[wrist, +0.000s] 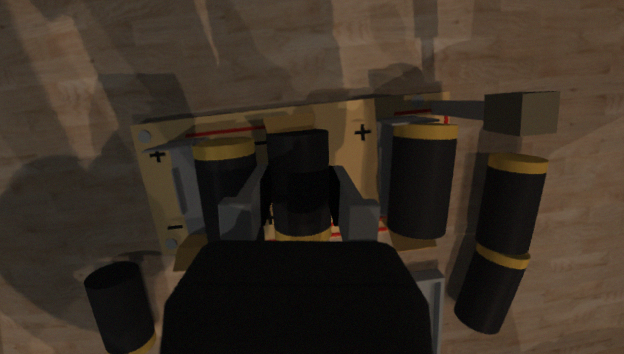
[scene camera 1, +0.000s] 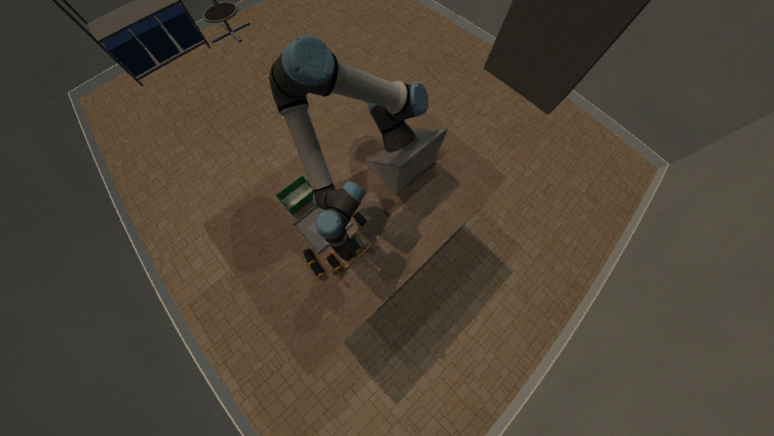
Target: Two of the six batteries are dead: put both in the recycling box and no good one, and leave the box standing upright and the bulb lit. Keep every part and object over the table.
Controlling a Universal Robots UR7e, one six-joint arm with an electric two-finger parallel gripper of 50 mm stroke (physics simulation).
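Frame: origin at the arm's base, x ahead, y left, z up, level; centimetres.
Seen in the pictures: gripper, fingertip midpoint: (wrist: 300, 183); arm's base, link origin: (scene camera 1: 400, 143).
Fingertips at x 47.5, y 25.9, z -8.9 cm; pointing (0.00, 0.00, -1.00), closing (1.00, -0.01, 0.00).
Note:
Offsets run from my fingertips to a thing's top centre. "spot": to the spot under its first point.
My gripper (scene camera 1: 354, 253) (wrist: 300, 183) is shut on a black battery @(dx +0.0, dy -0.2, dz +1.7 cm) (wrist: 301, 155), whose yellow end points toward the gripper body. It is at the middle bay of the tan battery holder @(spot: dx -9.6, dy -1.1, dz -1.9 cm) (wrist: 153, 190); whether it touches the holder is unclear. One battery @(dx +6.9, dy +0.4, dz +2.1 cm) (wrist: 424, 182) (scene camera 1: 333, 263) lies in the right bay and another battery @(dx -4.1, dy -0.7, dz +1.5 cm) (wrist: 226, 172) in the left bay, partly behind a finger. Two loose batteries @(dx +14.2, dy -1.6, dz +0.5 cm) (wrist: 512, 205) @(dx +14.1, dy -8.1, dz +0.5 cm) (wrist: 492, 292) lie end to end on the right. A further battery @(dx -12.9, dy -10.1, dz +0.5 cm) (wrist: 122, 307) (scene camera 1: 360, 218) lies apart at lower left in the wrist view. The green box @(dx +4.0, dy -35.8, dz +3.1 cm) (scene camera 1: 301, 205) stands upright. The bulb's state is unclear.
A grey tray @(dx +1.8, dy -17.9, dz -1.7 cm) (scene camera 1: 311, 232) (wrist: 438, 310) lies between the green box and the holder, partly under the arm. A beige block @(spot: dx +7.8, dy +4.4, dz +6.2 cm) (wrist: 520, 113) on a dark bar sticks out at the holder's right end. The arm's pedestal (scene camera 1: 410, 162) stands on the table.

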